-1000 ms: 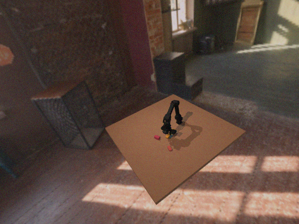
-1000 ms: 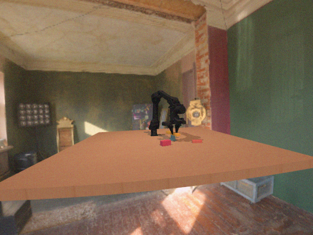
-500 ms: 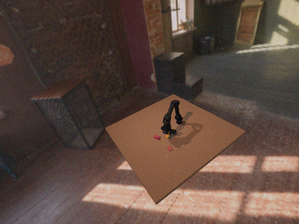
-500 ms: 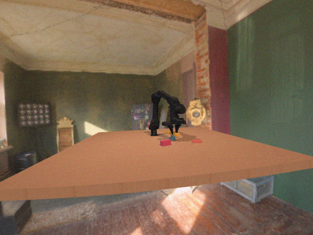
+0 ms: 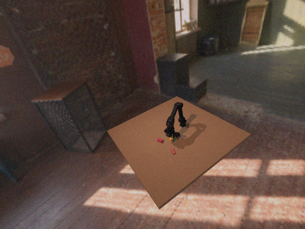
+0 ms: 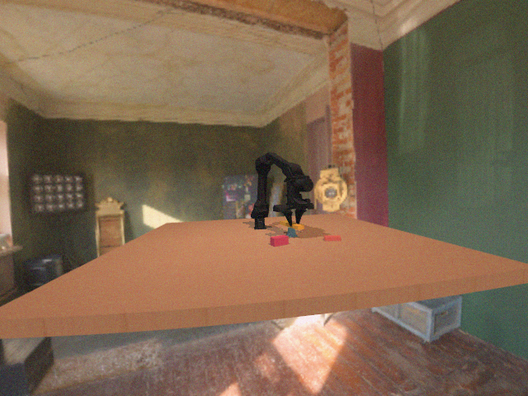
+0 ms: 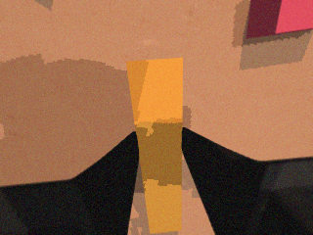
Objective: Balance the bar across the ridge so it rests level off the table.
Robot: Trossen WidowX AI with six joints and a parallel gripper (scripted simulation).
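The bar is 3 cm behind my gripper tip and 1 cm to the right of it. Also, from my gripper tip: pink-red block 12 cm ahead, 9 cm to the right, 4 cm below.
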